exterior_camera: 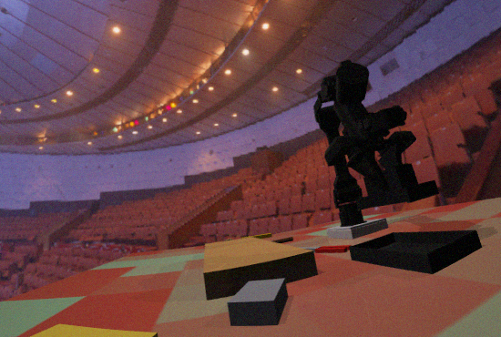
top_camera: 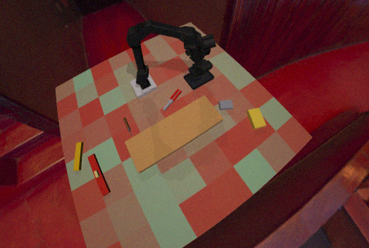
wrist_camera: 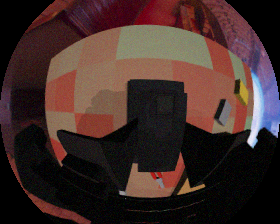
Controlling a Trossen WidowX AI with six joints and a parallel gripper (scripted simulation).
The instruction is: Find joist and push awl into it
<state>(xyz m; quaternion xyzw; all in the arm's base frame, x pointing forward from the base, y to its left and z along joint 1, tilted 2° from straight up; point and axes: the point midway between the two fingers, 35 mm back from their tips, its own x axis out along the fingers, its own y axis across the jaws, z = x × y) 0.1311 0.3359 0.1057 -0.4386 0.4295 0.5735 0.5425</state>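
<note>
Now: gripper tip 10 cm above the black tray and 1 cm to the left of it. The rest, counted from my gripper tip: grey block: 26 cm ahead, 10 cm below, 2 cm to the left; yellow block: 42 cm ahead, 11 cm to the left, 10 cm below; stud finder: 2 cm above, 1 cm to the left.
</note>
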